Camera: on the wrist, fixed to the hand. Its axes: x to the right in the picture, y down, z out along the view.
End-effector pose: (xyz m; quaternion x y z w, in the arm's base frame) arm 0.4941 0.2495 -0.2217 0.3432 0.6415 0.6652 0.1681
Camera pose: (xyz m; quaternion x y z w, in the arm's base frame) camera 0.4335 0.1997 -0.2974 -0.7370 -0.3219 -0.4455 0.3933
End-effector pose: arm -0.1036 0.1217 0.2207 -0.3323 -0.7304 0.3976 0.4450
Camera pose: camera -0.0441 0.0982 0.3091 -0.6440 -0.2109 0.7322 0.0686
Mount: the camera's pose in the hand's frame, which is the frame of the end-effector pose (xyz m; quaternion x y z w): -0.0084 -0.0805 -0.0731 0.1872 -0.0310 0.6988 0.6897
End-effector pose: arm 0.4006 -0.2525 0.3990 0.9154 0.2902 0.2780 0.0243
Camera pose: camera 0.3150 -0.1988 0.4400 -0.8473 0.3882 -0.1260 0.3399
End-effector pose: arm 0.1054 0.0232 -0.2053 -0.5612 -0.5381 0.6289 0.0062
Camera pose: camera 0.1126 0.1009 -0.1291 0.7424 -0.1386 -0.5562 0.3468
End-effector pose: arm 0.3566 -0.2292 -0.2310 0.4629 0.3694 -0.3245 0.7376
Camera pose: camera 0.2683 -0.1897 -0.2814 0.7054 -0.1523 0.2081 0.6602
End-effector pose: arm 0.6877 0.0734 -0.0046 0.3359 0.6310 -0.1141 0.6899
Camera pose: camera 0.5814 0.0553 -0.0208 0.7982 0.1577 0.2749 0.5122
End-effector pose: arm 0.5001 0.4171 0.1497 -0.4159 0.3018 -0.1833 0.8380
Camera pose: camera 0.4411 0.3317 0.1832 0.0752 0.4385 0.4156 0.7933
